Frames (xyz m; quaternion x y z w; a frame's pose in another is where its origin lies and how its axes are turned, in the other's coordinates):
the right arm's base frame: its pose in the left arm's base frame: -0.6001 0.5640 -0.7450 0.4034 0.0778 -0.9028 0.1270
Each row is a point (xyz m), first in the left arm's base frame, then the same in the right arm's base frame.
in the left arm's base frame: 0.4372 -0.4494 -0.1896
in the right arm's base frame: -0.9130 1.2503 -0.1210
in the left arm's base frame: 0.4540 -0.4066 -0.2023
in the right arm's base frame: -0.9214 1.2148 -0.1517
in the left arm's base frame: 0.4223 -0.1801 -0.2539
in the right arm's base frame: -0.9001 0.9911 -0.2184
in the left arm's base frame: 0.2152 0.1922 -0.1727
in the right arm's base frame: -0.8899 0.5717 -0.1083
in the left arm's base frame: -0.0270 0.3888 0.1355
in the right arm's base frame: -0.9977 0.3014 0.2197
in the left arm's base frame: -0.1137 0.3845 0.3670
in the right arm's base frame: -1.1145 0.2713 0.4355
